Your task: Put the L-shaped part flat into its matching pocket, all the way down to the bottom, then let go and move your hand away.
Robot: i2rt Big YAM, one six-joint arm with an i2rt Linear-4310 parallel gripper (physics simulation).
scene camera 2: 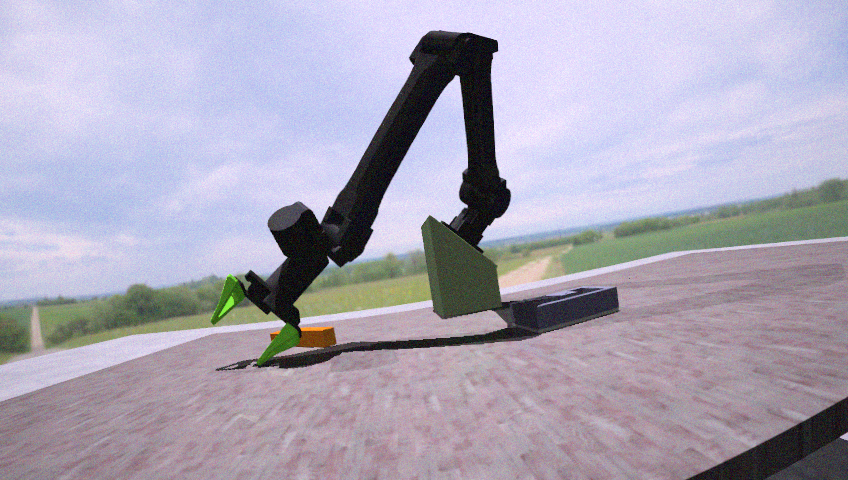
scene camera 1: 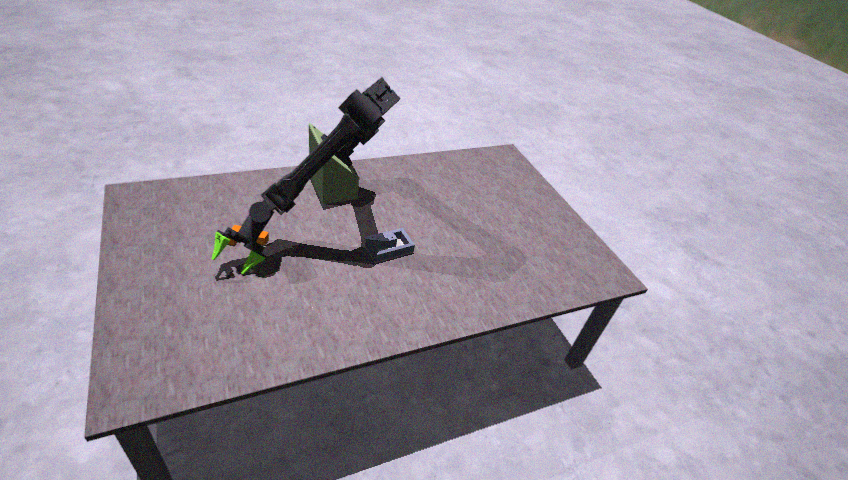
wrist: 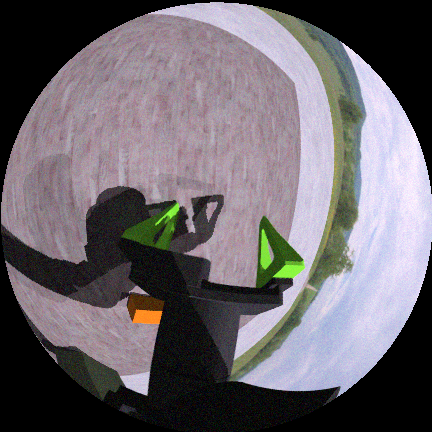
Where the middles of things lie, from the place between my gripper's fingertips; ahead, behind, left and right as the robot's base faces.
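Orange L-shaped part (scene camera 2: 322, 336): 20 mm below my hand, 150 mm behind it, 70 mm to the left of it.
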